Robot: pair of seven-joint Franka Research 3 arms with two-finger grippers.
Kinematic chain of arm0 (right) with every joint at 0, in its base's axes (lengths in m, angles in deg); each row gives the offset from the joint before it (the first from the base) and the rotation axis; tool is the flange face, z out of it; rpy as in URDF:
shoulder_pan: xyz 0 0 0.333 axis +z
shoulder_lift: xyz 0 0 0 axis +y
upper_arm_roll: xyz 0 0 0.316 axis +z
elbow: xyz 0.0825 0 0 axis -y
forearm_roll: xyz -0.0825 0 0.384 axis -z
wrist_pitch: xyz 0 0 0 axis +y
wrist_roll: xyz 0.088 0 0 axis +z
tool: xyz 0 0 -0.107 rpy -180 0 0
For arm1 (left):
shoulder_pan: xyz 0 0 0.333 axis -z
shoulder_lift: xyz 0 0 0 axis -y
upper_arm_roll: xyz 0 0 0.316 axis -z
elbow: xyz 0.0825 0 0 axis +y
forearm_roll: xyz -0.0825 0 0.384 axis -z
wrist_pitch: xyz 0 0 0 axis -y
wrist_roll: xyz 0.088 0 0 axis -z
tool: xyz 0 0 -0.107 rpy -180 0 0
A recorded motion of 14 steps. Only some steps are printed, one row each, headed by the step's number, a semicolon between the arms.
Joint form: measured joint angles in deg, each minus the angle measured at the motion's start. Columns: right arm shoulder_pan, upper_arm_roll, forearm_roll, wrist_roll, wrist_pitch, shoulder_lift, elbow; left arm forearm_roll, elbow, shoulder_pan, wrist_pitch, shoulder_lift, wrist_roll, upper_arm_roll.
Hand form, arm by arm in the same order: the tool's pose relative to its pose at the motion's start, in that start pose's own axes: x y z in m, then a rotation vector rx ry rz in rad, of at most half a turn. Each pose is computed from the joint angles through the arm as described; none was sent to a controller.
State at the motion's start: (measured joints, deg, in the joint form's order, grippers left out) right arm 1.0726 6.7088 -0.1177 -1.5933 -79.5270 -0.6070 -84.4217; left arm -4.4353 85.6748 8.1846 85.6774 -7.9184 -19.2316 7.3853
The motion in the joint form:
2: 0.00 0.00 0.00 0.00 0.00 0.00 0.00; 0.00 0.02 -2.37 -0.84 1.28 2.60 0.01
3: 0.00 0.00 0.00 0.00 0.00 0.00 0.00; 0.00 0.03 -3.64 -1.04 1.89 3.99 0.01
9: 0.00 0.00 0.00 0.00 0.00 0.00 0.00; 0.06 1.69 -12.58 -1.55 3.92 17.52 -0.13
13: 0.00 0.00 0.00 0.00 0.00 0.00 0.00; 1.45 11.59 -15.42 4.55 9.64 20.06 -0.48
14: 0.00 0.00 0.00 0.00 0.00 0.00 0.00; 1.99 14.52 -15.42 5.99 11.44 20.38 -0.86
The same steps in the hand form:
2: 0.0000 0.0000 0.0000 0.0000 0.0000 0.0000; -0.0013 -0.0257 -0.0091 -0.0040 0.0035 0.0029
3: 0.0000 0.0000 0.0000 0.0000 0.0000 0.0000; -0.0017 -0.0391 -0.0135 -0.0070 0.0084 0.0044
9: 0.0000 0.0000 0.0000 0.0000 0.0000 0.0000; 0.0020 -0.1289 -0.0109 -0.0205 -0.0068 0.0832
13: 0.0000 0.0000 0.0000 0.0000 0.0000 0.0000; -0.0170 -0.1529 0.0113 -0.0396 0.0217 0.0767
14: 0.0000 0.0000 0.0000 0.0000 0.0000 0.0000; -0.0249 -0.1546 0.0177 -0.0464 0.0264 0.0760

